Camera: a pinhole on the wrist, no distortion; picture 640 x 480 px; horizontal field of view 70.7 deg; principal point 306.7 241.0 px. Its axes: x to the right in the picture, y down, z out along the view. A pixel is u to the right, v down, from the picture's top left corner.
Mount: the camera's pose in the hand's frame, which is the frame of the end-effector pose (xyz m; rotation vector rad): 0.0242 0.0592 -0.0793 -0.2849 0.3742 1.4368
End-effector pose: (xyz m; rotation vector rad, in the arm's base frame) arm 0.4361 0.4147 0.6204 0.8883 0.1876 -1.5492
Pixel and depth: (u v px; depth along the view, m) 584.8 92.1 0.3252
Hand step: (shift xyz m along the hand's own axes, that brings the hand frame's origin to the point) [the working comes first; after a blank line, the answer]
In the camera's frame: 0.2005 -0.1073 0.3252

0.1748 0.3612 0.1294
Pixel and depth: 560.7 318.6 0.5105
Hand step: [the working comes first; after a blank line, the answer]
In the camera's frame: 0.2874 0.0878 0.5105

0.0037 0.5386 0.2682
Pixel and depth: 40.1 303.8 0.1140
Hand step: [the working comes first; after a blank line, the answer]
In the camera's frame: -0.0674 0.0159 0.1140

0.0112 0.0468 0.0528
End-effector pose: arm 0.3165 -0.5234 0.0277 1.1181 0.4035 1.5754
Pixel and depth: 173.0 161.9 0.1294
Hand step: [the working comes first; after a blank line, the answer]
In the camera's frame: -0.0384 -0.0227 0.1294

0.0533 0.0748 0.0535
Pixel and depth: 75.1 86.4 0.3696
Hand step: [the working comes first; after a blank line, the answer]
In the camera's frame: -0.1897 -0.1267 0.3696

0.1614 0.0241 0.3313
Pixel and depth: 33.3 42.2 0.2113
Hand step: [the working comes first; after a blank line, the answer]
In the camera's frame: -0.1281 -0.0931 0.2113

0.1214 0.0190 0.1629
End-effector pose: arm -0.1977 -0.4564 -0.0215 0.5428 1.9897 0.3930
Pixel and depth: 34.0 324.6 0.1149
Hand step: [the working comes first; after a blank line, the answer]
In the camera's frame: -0.0695 0.0213 0.1149

0.0057 0.0459 0.0547
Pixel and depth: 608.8 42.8 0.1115
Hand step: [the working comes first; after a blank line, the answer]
In the camera's frame: 0.0747 -0.0490 0.1115

0.0885 0.1667 -0.0106
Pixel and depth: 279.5 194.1 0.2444
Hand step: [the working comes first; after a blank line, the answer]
In the camera's frame: -0.0147 -0.0254 0.2444

0.0673 0.1430 0.1481
